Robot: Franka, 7 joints.
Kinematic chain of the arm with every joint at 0, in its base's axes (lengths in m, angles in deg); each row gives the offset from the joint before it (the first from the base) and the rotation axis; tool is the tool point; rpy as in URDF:
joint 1: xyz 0 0 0.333 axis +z
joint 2: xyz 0 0 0 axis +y
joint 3: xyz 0 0 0.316 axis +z
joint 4: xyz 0.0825 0 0 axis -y
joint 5: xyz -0.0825 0 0.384 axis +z
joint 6: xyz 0 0 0 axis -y
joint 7: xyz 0.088 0 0 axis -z
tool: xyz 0 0 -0.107 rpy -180 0 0
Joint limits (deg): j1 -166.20..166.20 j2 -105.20..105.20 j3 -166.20..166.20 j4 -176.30..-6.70 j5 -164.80..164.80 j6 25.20..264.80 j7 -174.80..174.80
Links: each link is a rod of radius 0.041 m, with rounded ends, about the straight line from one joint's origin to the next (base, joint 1, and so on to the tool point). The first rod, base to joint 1, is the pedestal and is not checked.
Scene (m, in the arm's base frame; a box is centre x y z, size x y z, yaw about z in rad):
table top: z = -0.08
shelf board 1: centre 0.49 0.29 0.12 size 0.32 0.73 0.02 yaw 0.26
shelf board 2: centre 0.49 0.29 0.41 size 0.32 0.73 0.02 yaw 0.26
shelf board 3: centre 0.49 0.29 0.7 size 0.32 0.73 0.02 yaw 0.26
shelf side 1: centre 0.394 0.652 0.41 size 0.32 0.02 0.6 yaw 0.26
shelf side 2: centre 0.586 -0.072 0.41 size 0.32 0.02 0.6 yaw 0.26
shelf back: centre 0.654 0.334 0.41 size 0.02 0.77 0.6 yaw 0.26
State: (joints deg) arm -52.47 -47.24 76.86 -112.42 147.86 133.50 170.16
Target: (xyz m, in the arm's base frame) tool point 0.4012 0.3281 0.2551
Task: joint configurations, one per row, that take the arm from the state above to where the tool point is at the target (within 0.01 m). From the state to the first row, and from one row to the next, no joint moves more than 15 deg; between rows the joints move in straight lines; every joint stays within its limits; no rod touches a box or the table.
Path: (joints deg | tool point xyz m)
1: -39.46 -57.63 70.77 -121.96 148.01 139.90 170.16 | 0.3476 0.4116 0.5501
2: -26.46 -68.02 64.67 -131.50 148.16 146.30 170.16 | 0.2656 0.3895 0.5542
3: -13.45 -78.40 58.58 -141.04 148.32 152.71 170.16 | 0.1863 0.3456 0.5672
4: -14.19 -71.54 70.20 -146.82 148.25 153.75 170.16 | 0.2224 0.3388 0.4527
5: -14.92 -64.68 81.82 -152.61 148.17 154.80 170.16 | 0.2267 0.3144 0.3453
6: -15.65 -57.82 93.43 -158.40 148.10 155.85 170.16 | 0.2060 0.2762 0.2551
7: -30.41 -56.60 96.10 -150.27 147.74 148.73 170.16 | 0.2606 0.3074 0.2492
8: -45.17 -55.38 98.77 -142.14 147.37 141.61 170.16 | 0.3266 0.3259 0.2487
9: -59.93 -54.16 101.44 -134.02 147.01 134.49 170.16 | 0.4012 0.3281 0.2551

